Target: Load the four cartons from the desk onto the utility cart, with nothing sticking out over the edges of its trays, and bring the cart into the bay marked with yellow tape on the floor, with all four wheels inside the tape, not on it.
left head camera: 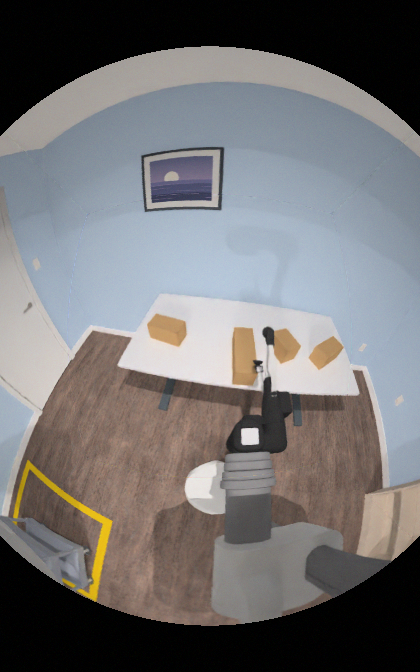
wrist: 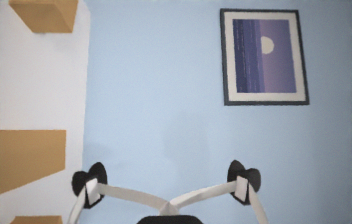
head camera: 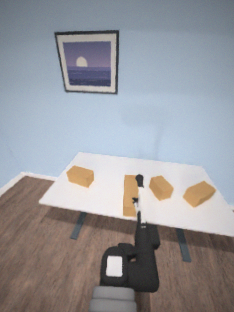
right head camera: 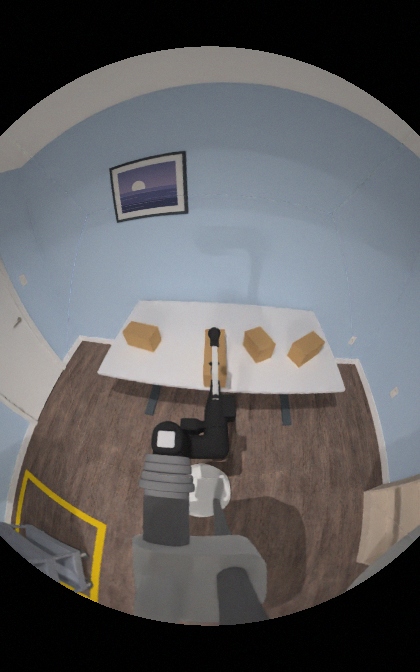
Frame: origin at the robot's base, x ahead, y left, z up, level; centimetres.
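Seen in the pictures: gripper, fingertip midpoint: [wrist: 167, 175] [head camera: 137, 186].
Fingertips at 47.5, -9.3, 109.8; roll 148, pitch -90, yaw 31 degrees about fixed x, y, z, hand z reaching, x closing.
Offsets run from my fingertips to a thing's top centre, as dx, dy, dz. Level surfaces: height alone.
Four orange-brown cartons lie on the white desk @[dz -40.4] [head camera: 107, 200] [left head camera: 200, 360] [right head camera: 175, 365]: one at the left [head camera: 81, 176] [left head camera: 166, 330] [right head camera: 142, 336], a long one @[+23.2, -1.5, -28.7] [head camera: 129, 200] [left head camera: 243, 350] [right head camera: 207, 360] near the middle, one right of it @[+31.1, -27.5, -28.7] [head camera: 161, 188] [left head camera: 286, 346] [right head camera: 259, 345], one at the right [head camera: 199, 194] [left head camera: 326, 353] [right head camera: 306, 349]. My gripper [head camera: 137, 190] [left head camera: 263, 350] [right head camera: 214, 349] [wrist: 167, 175] is open and empty, rolled sideways, above the desk by the long carton. The grey cart [left head camera: 30, 544] [right head camera: 25, 545] shows partly over the yellow tape bay [left head camera: 103, 550] [right head camera: 99, 555]; wheel positions are unclear.
A white round object [left head camera: 205, 487] [right head camera: 207, 490] is on the floor below my arm. A beige wooden piece [left head camera: 382, 520] [right head camera: 380, 522] is at the lower right. A door [left head camera: 20, 320] [right head camera: 20, 350] is at the left. A framed picture [head camera: 87, 62] [wrist: 265, 57] hangs behind the desk.
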